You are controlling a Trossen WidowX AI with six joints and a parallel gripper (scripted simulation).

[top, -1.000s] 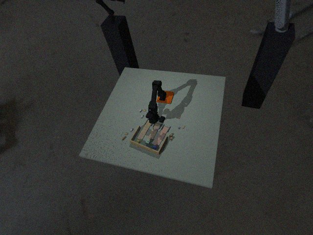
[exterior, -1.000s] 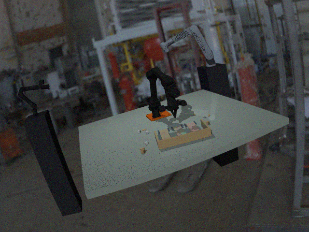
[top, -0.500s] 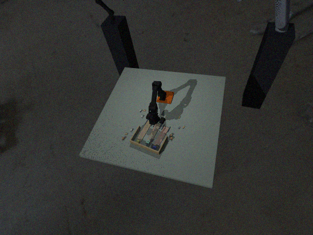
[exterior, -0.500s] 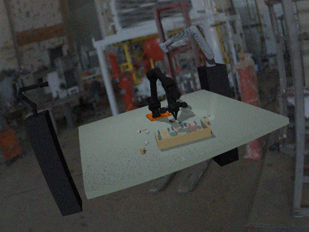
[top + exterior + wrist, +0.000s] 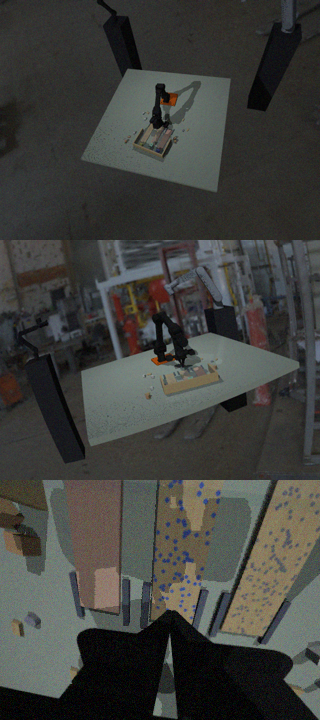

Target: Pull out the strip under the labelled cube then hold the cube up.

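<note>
Now: gripper tip 11 cm short of the pink strip, 8 cm to the right of it and 3 cm above it.
</note>
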